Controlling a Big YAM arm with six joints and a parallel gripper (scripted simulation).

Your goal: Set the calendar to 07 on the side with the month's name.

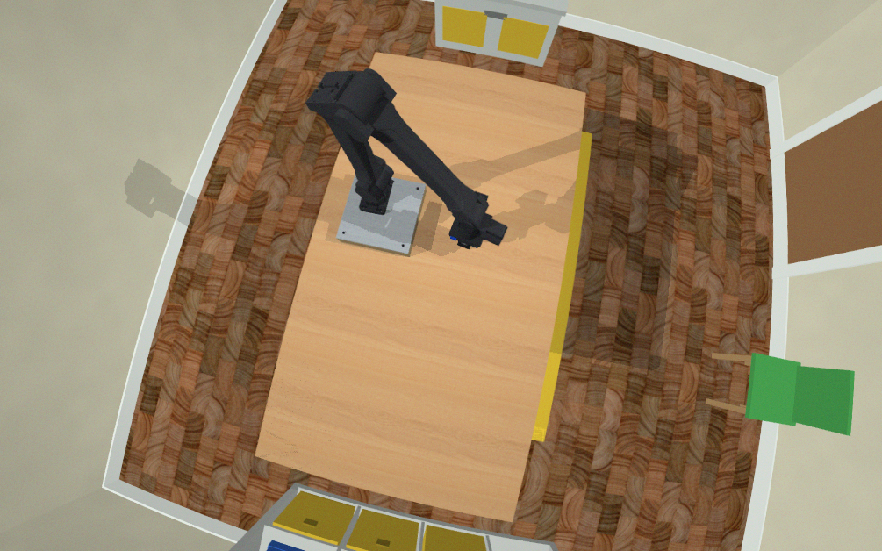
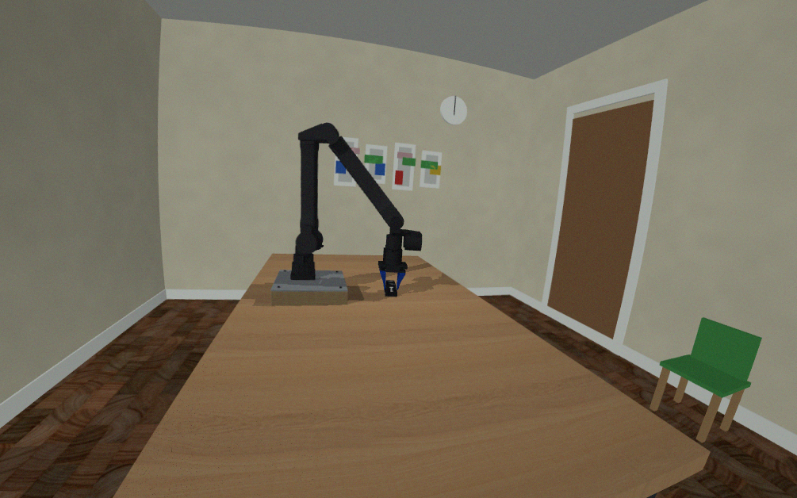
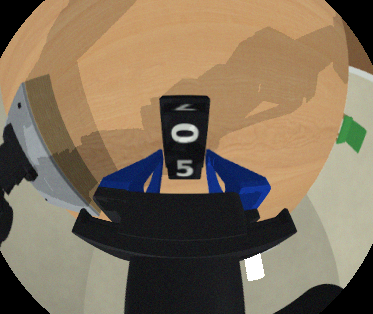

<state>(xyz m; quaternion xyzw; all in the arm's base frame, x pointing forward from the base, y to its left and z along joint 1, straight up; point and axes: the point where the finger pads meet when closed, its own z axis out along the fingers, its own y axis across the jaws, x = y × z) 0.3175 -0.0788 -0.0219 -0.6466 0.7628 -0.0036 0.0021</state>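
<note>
Right now my hand is 2 cm to the right of the black tray and 2 cm above it. Also, from my hand: black cube (3 cm to the left, 1 cm ahead).
</note>
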